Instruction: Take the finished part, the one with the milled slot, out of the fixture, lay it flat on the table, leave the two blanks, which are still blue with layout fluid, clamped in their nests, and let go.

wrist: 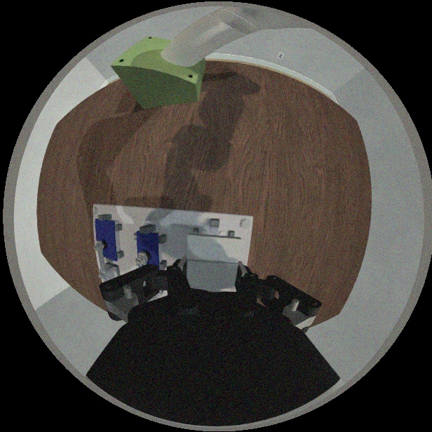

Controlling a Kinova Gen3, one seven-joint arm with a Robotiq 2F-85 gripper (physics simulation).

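The finished part [212,247] is a plain grey metal block low in the middle of the wrist view, with a thin dark line along its far edge; the slot itself is not clearly seen. My gripper [211,266] is shut on it, one finger at each side, and holds it above the right part of the pale fixture plate [172,226]. Small grey locating blocks show just beyond the part. One blue blank [106,239] sits in the left nest and another blue blank [148,244] in the nest beside it, both among grey blocks. The fingers' tips are partly hidden by the part.
A grey clamp [102,257] reaches over the left blank and a clamp tip [141,259] rests on the other. A round knob [245,223] stands at the plate's far right corner. Brown wooden table [300,175] surrounds the plate. A green block-shaped pedestal [160,85] stands at the back left.
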